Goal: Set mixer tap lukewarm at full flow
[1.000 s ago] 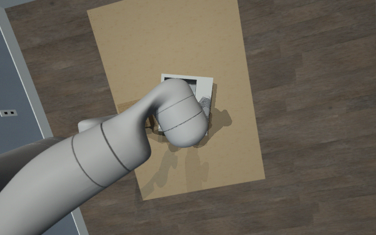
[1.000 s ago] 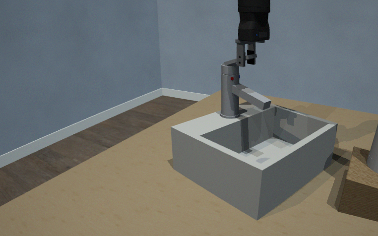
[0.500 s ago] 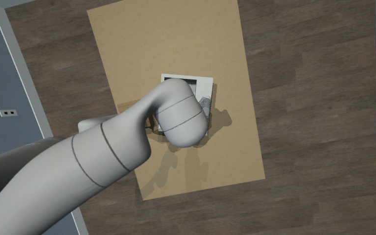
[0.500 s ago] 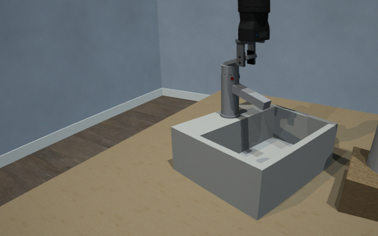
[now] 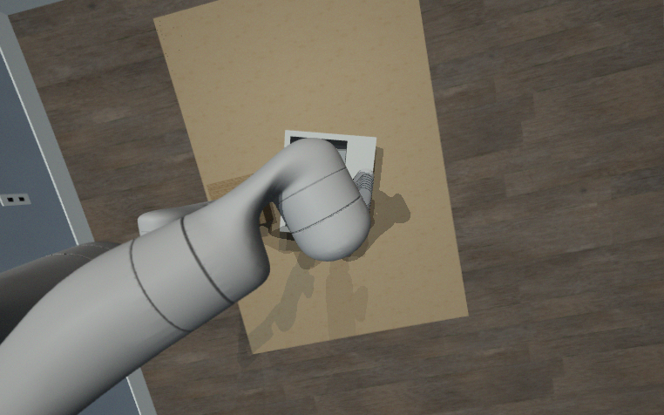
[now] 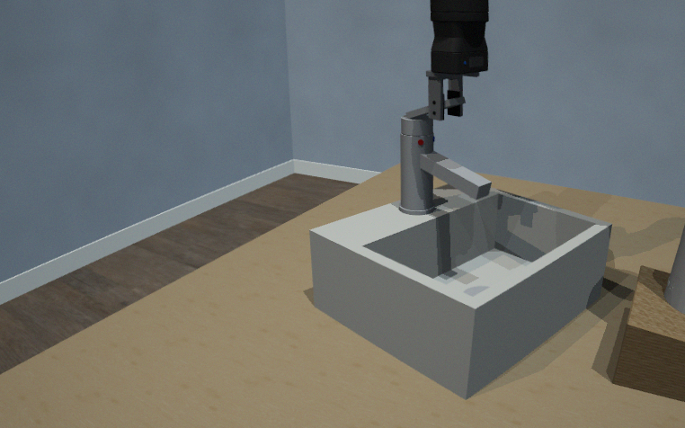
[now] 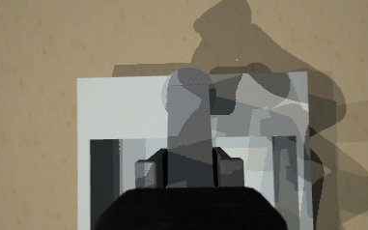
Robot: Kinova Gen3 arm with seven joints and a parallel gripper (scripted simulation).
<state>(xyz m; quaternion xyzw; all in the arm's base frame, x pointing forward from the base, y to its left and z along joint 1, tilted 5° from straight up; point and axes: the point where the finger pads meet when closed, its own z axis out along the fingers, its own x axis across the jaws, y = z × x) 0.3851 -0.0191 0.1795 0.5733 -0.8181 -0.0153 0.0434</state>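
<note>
The flat lever is 2 cm ahead of my hand, 1 cm to the right of it and 1 cm below it. The rest, counted from my hand: grey square sink (25 cm below, 6 cm behind, 2 cm to the left); grey mixer tap (6 cm below, 3 cm ahead, 1 cm to the right).
</note>
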